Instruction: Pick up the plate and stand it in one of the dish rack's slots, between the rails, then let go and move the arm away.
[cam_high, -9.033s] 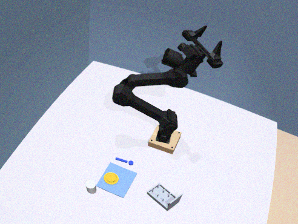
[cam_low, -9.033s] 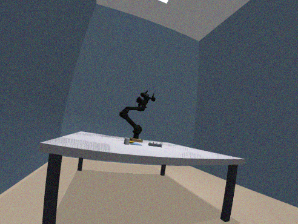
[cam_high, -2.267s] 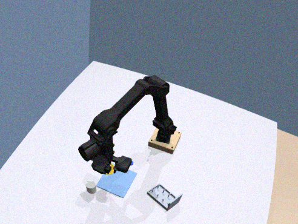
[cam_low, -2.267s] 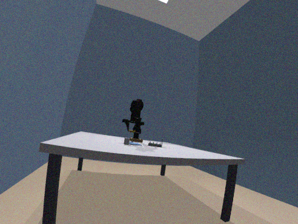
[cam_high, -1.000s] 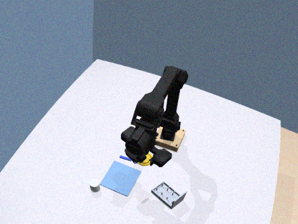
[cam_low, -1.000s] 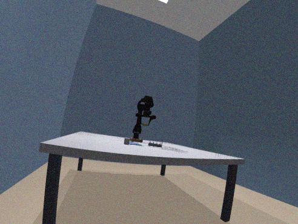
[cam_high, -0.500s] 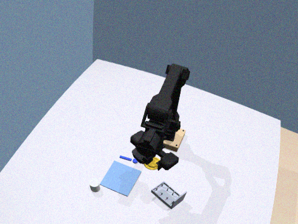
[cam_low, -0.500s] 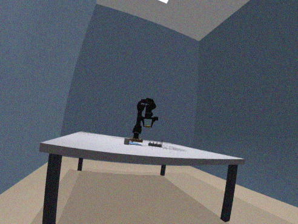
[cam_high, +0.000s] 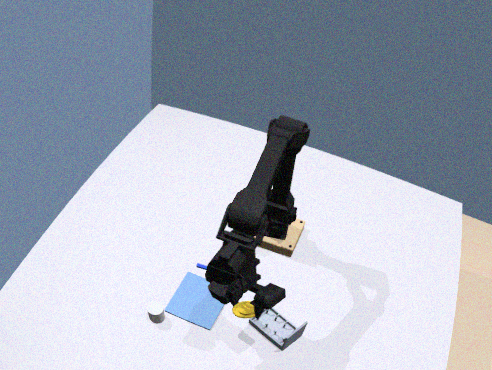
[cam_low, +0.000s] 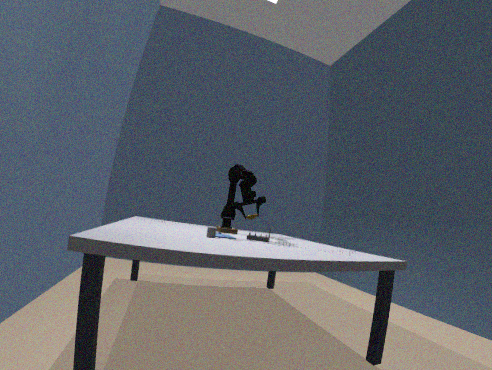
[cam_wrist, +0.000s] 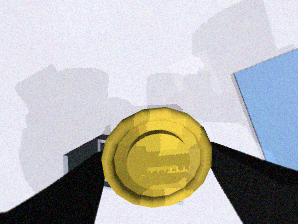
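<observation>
Right now my gripper tip is 3 cm past the grey dish rack, 8 cm to the right of it and 10 cm above it. Round my gripper tip: yellow plate: 1 cm above; white cup: 2 cm ahead, 23 cm to the right, 10 cm below; blue mat: 7 cm behind, 14 cm to the right, 12 cm below.
</observation>
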